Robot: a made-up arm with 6 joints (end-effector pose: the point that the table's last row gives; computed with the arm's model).
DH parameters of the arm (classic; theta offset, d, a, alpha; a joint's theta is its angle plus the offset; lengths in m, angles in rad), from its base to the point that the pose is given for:
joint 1: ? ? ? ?
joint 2: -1.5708 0 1.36 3.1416
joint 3: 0 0 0 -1.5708
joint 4: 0 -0.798 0 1.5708
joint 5: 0 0.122 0 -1.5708
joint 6: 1.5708 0 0 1.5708
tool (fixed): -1.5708 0 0 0
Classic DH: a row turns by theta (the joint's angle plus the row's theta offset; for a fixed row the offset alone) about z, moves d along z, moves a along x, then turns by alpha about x.
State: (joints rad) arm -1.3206 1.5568 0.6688 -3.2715 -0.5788 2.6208
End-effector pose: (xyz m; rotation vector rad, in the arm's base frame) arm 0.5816 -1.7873 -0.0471 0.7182 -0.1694 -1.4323
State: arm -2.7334 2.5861 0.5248 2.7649 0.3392 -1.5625
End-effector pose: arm -0.3046 -0.2553 -1.3376 1.6097 0.7266 -0.5054
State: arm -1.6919 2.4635 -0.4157 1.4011 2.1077 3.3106
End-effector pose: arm -0.0342 -0.1103 -0.8393 -1.9559 0.6987 -0.4138
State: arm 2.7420 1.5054 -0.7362 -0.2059 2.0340 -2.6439
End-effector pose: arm -0.7288 0.4374 0.0223 0.6934 2.5882 0.7559
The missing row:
joint 1: 0 0.543 0 -1.5708
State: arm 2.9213 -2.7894 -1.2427 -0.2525 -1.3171 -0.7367
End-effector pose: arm 0.4351 0.0236 0.0635 -0.3081 -1.0989 -2.8065
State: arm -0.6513 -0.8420 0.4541 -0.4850 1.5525 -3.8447
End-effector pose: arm -0.6566 0.3648 2.2014 0.4457 0.8295 2.9263
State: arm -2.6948 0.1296 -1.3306 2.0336 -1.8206 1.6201
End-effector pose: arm -0.3123 -0.2100 1.1105 0.9847 1.8650 1.9674
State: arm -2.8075 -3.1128 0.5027 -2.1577 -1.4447 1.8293
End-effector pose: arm 0.7737 0.1971 -1.0902 2.2207 -1.4746 -1.2679
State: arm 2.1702 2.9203 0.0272 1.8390 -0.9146 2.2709
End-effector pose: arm 0.2249 -0.3865 -1.0941 -0.6492 0.3532 0.1042
